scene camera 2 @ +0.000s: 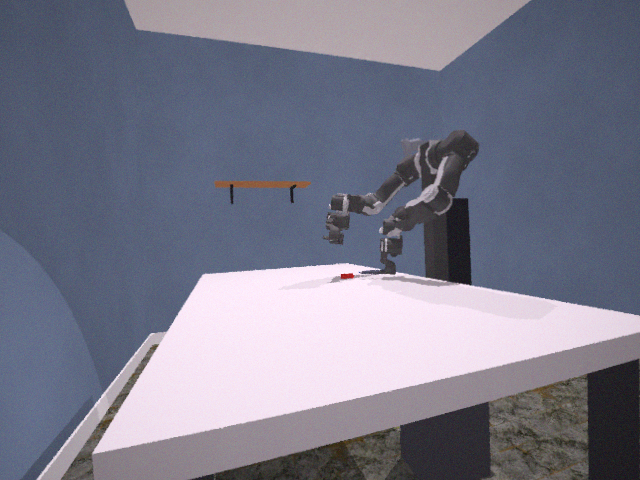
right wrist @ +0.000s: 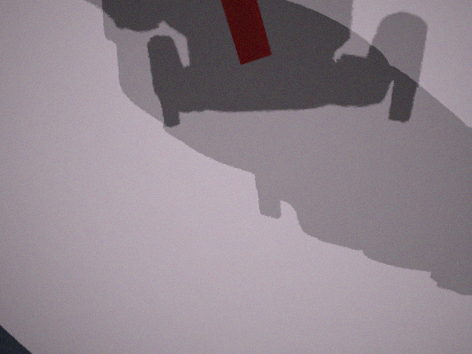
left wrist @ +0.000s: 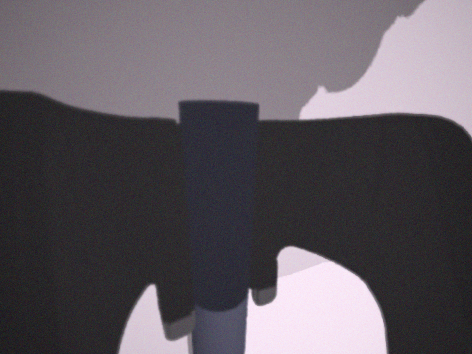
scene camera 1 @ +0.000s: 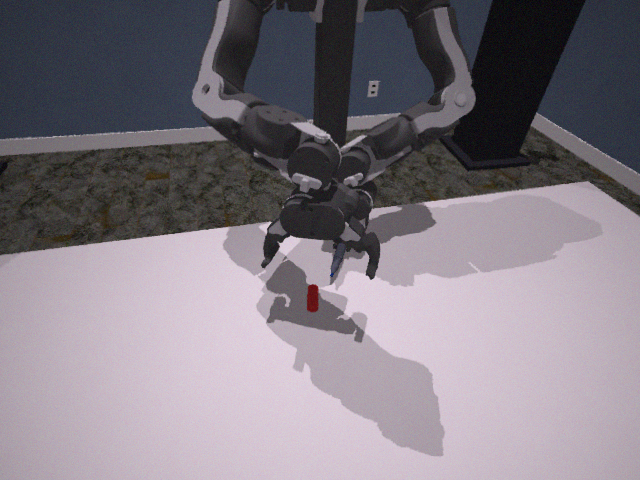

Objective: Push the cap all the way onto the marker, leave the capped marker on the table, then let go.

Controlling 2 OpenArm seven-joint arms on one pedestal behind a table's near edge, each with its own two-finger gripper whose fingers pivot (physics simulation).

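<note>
The red cap (scene camera 1: 312,298) (scene camera 2: 346,275) (right wrist: 247,32) lies on the table, apart from the marker. The dark blue marker (scene camera 1: 337,260) (left wrist: 220,210) has its narrow blue tip towards the cap's side of the table in scene camera 1, with a gap between them. My left gripper (scene camera 2: 387,269) (left wrist: 221,312) is shut on the marker, low at the table; the right hand mostly hides it in scene camera 1. My right gripper (scene camera 1: 317,270) (scene camera 2: 333,240) is wide open and empty, raised above the table near the cap. Its fingers do not show in the right wrist view.
The white table (scene camera 1: 155,361) (scene camera 2: 310,351) carries shadows of both arms around the cap. The two forearms are close together above the table's robot-side edge. A wooden shelf (scene camera 2: 261,184) hangs on the far wall in scene camera 2.
</note>
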